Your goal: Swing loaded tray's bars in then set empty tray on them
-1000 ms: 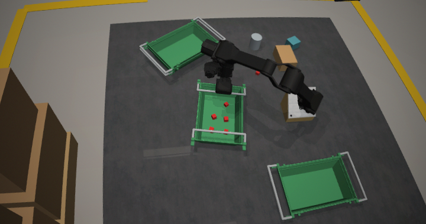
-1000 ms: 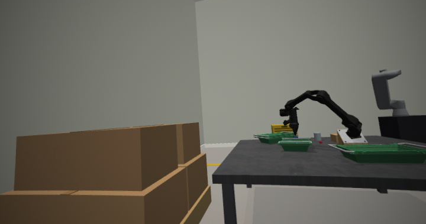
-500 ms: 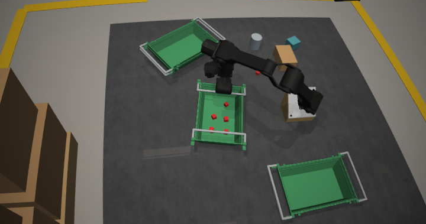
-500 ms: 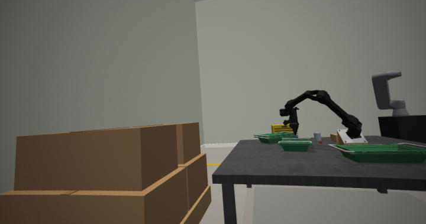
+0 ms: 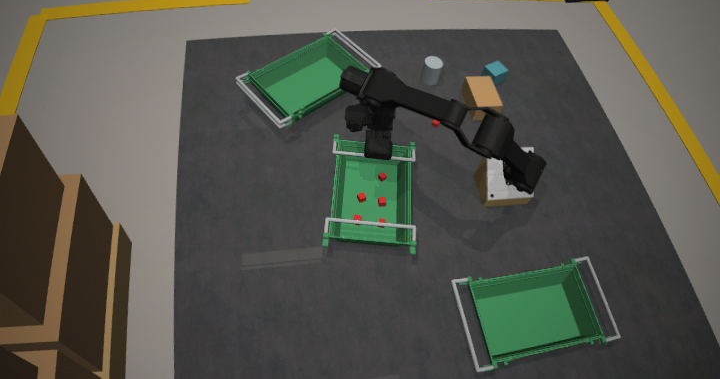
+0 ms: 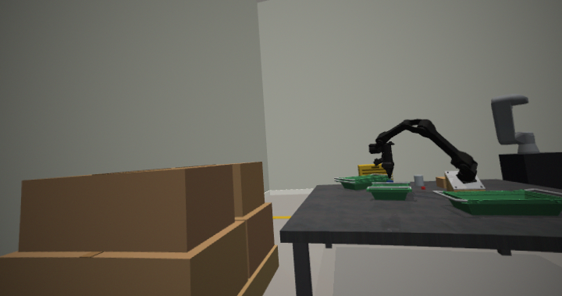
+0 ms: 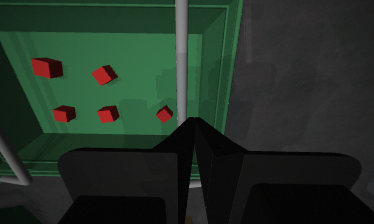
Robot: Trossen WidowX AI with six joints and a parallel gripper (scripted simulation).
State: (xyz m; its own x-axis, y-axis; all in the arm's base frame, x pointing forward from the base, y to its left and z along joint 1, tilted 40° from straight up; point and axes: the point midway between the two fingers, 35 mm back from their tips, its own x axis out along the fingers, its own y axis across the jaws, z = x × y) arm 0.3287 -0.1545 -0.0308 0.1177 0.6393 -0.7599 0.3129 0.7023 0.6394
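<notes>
The green tray is 49 cm to the left of my gripper tip, 24 cm behind it and 4 cm below it. The rest, counted from my gripper tip: grey cylinder (29 cm to the right, 27 cm behind, 5 cm below); tan box (38 cm behind, 16 cm to the right, 6 cm below); red block (22 cm behind, 11 cm to the right, 8 cm below).
</notes>
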